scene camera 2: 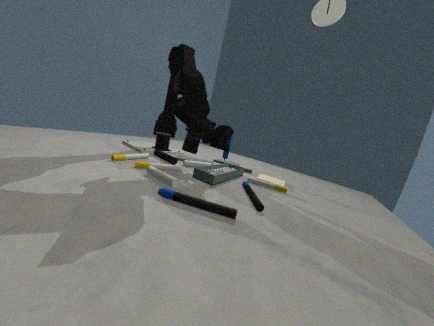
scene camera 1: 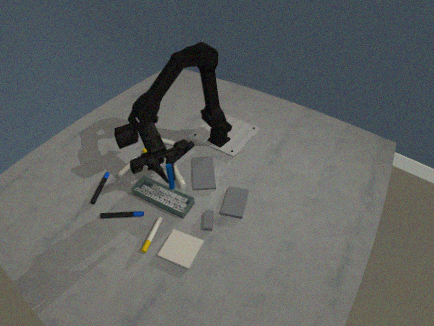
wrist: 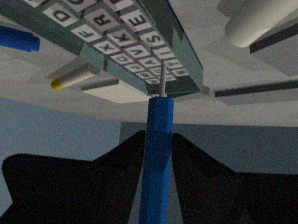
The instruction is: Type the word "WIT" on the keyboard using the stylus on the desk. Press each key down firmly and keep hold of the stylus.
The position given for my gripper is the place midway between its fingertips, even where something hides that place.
In view: my gripper (scene camera 1: 171, 181) and a white pad (scene camera 1: 180, 248).
The white pad also shows in the wrist view (wrist: 117, 91). My gripper also shows in scene camera 2 (scene camera 2: 226, 150) and in the wrist view (wrist: 158, 137).
